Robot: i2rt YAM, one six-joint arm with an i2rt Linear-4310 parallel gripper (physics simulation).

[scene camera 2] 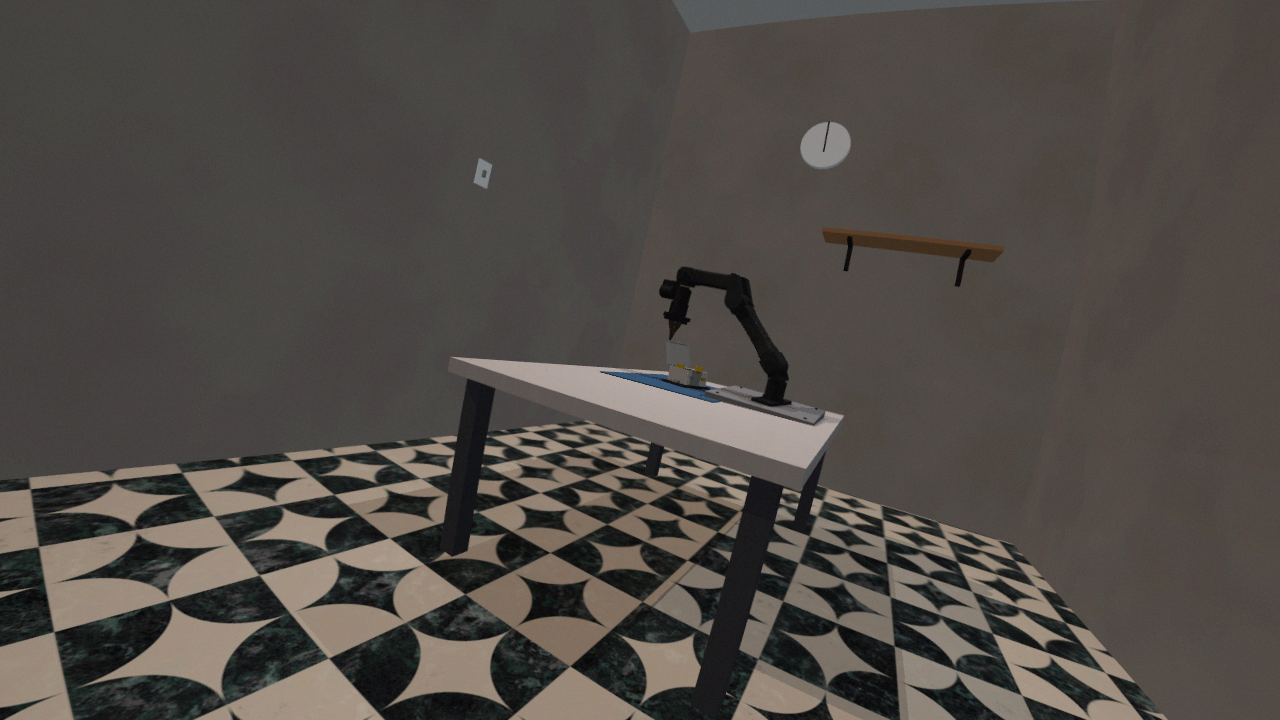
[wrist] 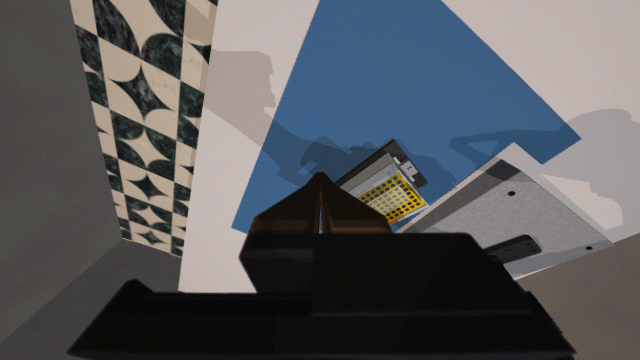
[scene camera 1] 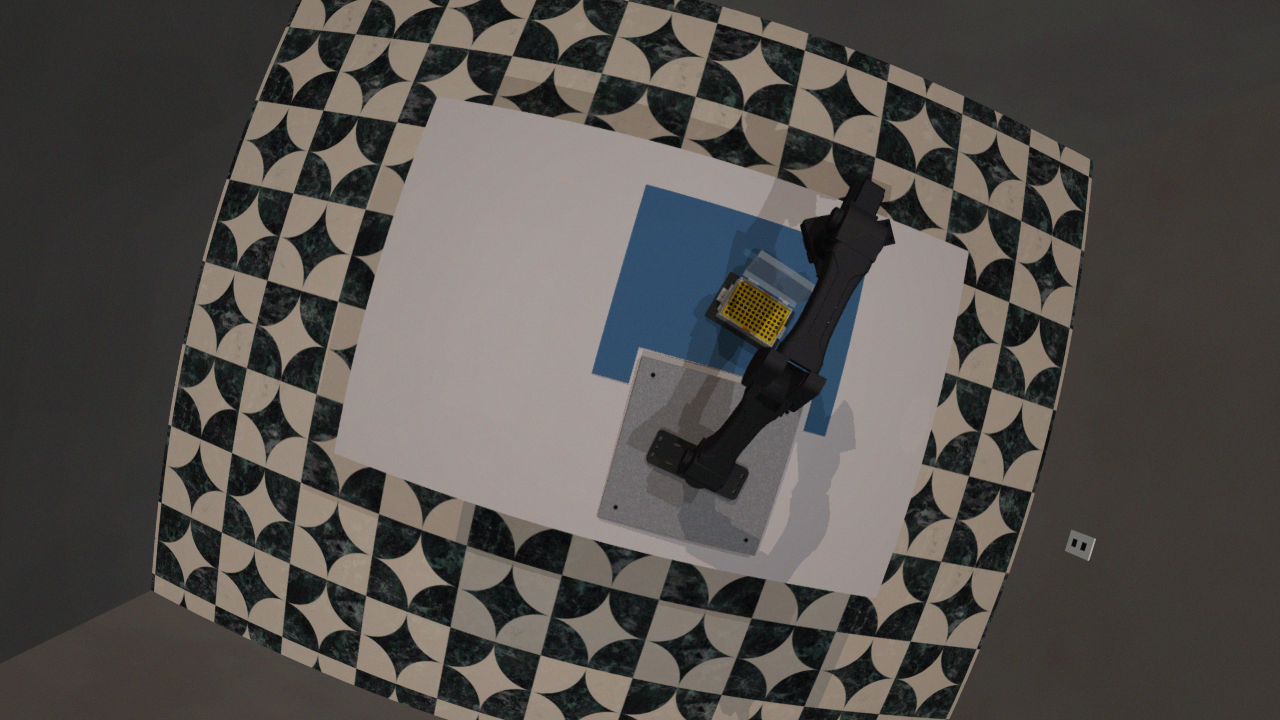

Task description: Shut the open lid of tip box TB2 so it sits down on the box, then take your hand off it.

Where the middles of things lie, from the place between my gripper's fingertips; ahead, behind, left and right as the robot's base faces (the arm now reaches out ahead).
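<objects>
For the clear lid [scene camera 1: 788, 286], I can see my gripper 40 mm above it, 30 mm to the right of it and 70 mm past it. And there's the yellow perforated rack [scene camera 1: 764, 317], which is 80 mm below my hand, 40 mm to the left of it and 140 mm behind it.
</objects>
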